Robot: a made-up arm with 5 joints.
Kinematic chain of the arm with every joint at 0, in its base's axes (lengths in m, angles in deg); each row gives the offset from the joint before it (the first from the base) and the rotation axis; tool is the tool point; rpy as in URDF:
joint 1: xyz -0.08 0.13 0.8 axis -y
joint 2: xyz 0.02 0.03 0 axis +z
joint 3: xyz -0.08 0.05 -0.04 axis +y
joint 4: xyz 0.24 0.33 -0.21 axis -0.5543 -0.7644 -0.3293
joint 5: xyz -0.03 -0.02 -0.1 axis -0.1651 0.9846 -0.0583
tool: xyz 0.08 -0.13 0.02 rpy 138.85 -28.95 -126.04
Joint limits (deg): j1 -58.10..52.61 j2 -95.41..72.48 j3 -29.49..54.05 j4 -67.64..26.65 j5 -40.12..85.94
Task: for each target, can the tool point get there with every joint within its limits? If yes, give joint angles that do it. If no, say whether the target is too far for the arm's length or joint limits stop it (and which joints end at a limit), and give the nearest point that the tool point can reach.
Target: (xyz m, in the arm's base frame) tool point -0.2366 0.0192 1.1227
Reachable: no: joint limits stop it (at a limit: joint 1, joint 3, joint 4, joint 5) | nearest point -0.6105 0.0022 0.9435 | short by 0.415 m
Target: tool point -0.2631 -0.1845 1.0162
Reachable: no: joint limits stop it (at a limit: joint 1, joint 2, joint 3, joint 4, joint 5) | nearest point -0.5988 -0.0477 0.9246 | short by 0.374 m
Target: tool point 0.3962 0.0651 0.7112
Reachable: yes | joints 38.17 -70.77 1.87 -19.80 -13.47
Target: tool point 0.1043 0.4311 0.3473
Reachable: yes | joints 21.13 -14.54 36.50 -21.19 30.81
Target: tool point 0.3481 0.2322 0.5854
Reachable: yes | joints 29.70 -42.74 14.26 7.58 21.80
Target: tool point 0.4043 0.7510 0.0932
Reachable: no: too far | nearest point 0.2095 0.5034 0.3775 | short by 0.424 m
